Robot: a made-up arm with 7 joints. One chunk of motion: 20 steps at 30 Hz.
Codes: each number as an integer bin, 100 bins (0 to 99) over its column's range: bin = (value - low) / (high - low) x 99, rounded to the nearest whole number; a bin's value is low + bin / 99 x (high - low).
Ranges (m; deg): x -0.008..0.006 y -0.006..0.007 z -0.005..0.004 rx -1..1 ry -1..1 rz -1.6..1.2
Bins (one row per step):
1: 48 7 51 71 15 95
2: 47 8 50 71 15 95
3: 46 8 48 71 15 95
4: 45 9 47 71 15 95
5: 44 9 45 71 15 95
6: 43 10 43 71 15 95
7: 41 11 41 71 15 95
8: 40 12 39 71 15 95
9: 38 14 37 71 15 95
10: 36 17 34 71 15 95
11: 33 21 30 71 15 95
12: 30 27 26 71 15 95
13: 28 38 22 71 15 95
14: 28 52 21 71 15 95
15: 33 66 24 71 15 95
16: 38 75 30 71 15 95
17: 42 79 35 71 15 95
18: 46 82 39 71 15 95
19: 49 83 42 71 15 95
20: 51 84 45 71 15 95
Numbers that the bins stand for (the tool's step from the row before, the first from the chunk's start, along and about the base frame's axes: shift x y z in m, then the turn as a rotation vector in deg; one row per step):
1: -0.00121 -0.00508 -0.00036 0.434 -0.697 1.087
2: -0.00135 -0.00495 -0.00045 0.434 -0.697 1.087
3: -0.00149 -0.00495 -0.00064 0.434 -0.697 1.087
4: -0.00164 -0.00482 -0.00073 0.434 -0.697 1.087
5: -0.00178 -0.00482 -0.00091 0.434 -0.697 1.087
6: -0.00192 -0.00469 -0.00109 0.434 -0.697 1.087
7: -0.00220 -0.00456 -0.00127 0.434 -0.697 1.087
8: -0.00234 -0.00442 -0.00145 0.434 -0.697 1.087
9: -0.00263 -0.00416 -0.00164 0.434 -0.697 1.087
10: -0.00291 -0.00377 -0.00191 0.434 -0.697 1.087
11: -0.00333 -0.00324 -0.00227 0.434 -0.697 1.087
12: -0.00376 -0.00245 -0.00264 0.434 -0.697 1.087
13: -0.00404 -0.00101 -0.00300 0.434 -0.697 1.087
14: -0.00404 0.00083 -0.00309 0.434 -0.697 1.087
15: -0.00333 0.00267 -0.00282 0.434 -0.697 1.087
16: -0.00263 0.00385 -0.00227 0.434 -0.697 1.087
17: -0.00206 0.00437 -0.00182 0.434 -0.697 1.087
18: -0.00149 0.00477 -0.00145 0.434 -0.697 1.087
19: -0.00107 0.00490 -0.00118 0.434 -0.697 1.087
20: -0.00079 0.00503 -0.00091 0.434 -0.697 1.087

